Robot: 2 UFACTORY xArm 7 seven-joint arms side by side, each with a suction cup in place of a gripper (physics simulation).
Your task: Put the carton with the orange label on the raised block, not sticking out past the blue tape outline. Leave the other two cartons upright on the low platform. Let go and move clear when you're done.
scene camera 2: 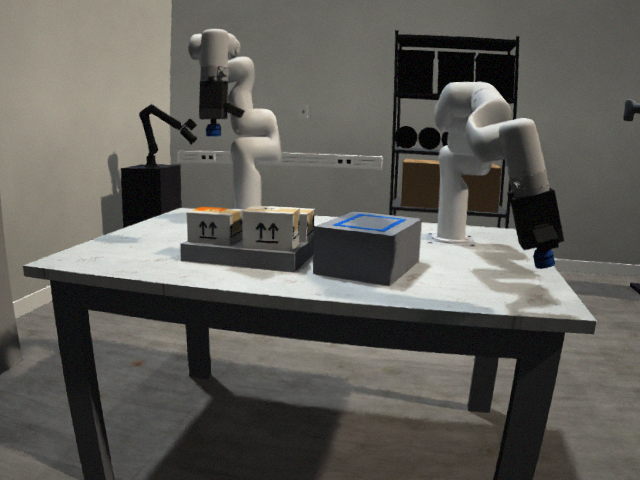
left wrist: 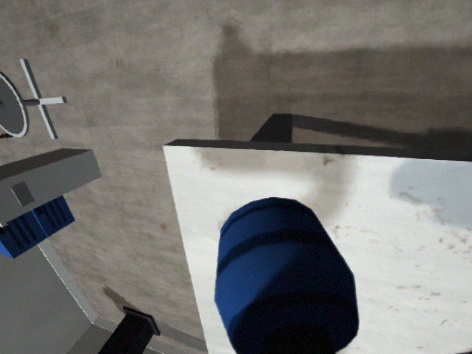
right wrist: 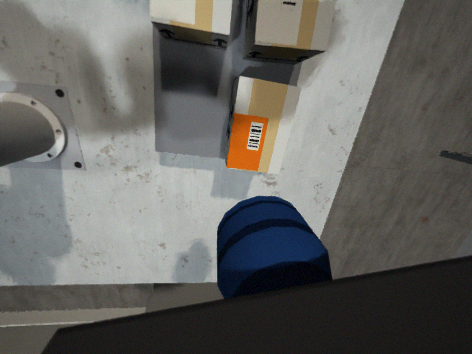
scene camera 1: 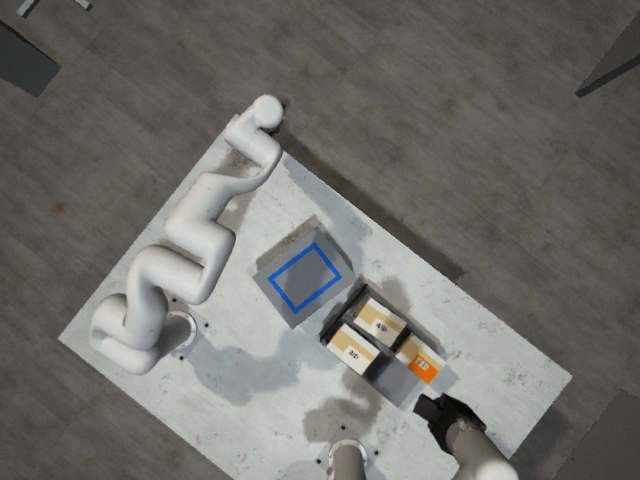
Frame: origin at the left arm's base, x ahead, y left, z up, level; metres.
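Seen in the pictures: left hand, tool point: [scene camera 2: 545, 265] [left wrist: 270, 241]; right hand, tool point: [scene camera 2: 213, 136] [right wrist: 260, 234]; left arm's base, link origin: [scene camera 2: 450, 239] [scene camera 1: 178, 329]; right arm's base, link origin: [right wrist: 30, 128] [scene camera 1: 347, 456].
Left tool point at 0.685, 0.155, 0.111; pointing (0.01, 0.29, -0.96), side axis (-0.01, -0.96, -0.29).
Observation:
Pixels of each thing's top centre, then the offset from my left tool point to it, as dx, dy, dz. "pt": a spot on its surface instead. Level surfaces: height alone.
- orange-label carton, top centre: [right wrist: 261, 130] [scene camera 2: 214, 210] [scene camera 1: 421, 359] -0.266, -0.806, +0.019
- low platform, top centre: [right wrist: 230, 64] [scene camera 2: 251, 238] [scene camera 1: 382, 346] -0.313, -0.717, -0.063
- raised block, top centre: [scene camera 2: 371, 222] [scene camera 1: 304, 277] -0.283, -0.386, +0.009
- blue tape outline, surface spot: [scene camera 1: 317, 294] pt -0.300, -0.447, +0.010
- table, surface height: dz -0.111
The orange-label carton [scene camera 1: 408, 347] [scene camera 2: 213, 227] [right wrist: 275, 102] stands upright on the low platform [scene camera 1: 395, 382] [scene camera 2: 237, 256] [right wrist: 190, 122], at its outer corner. Two plain-label cartons stand upright there too, one [scene camera 1: 379, 322] [right wrist: 280, 25] beside it and another [scene camera 1: 354, 348] [right wrist: 175, 11]. The raised block [scene camera 1: 305, 279] [scene camera 2: 356, 250] bears the blue tape outline [scene camera 1: 317, 294], with nothing on it. My right gripper [scene camera 2: 213, 129] [right wrist: 272, 245] is open and empty, high above the table beyond the orange-label carton's end. My left gripper [scene camera 2: 544, 258] [left wrist: 285, 270] is open and empty near the table corner, away from the cartons.
The raised block stands close beside the low platform. The right arm's base [scene camera 1: 347, 446] and the left arm's base [scene camera 1: 183, 330] stand on the table [scene camera 1: 248, 310] [scene camera 2: 129, 258]. A shelf rack [scene camera 2: 395, 124] stands behind the table in scene camera 2.

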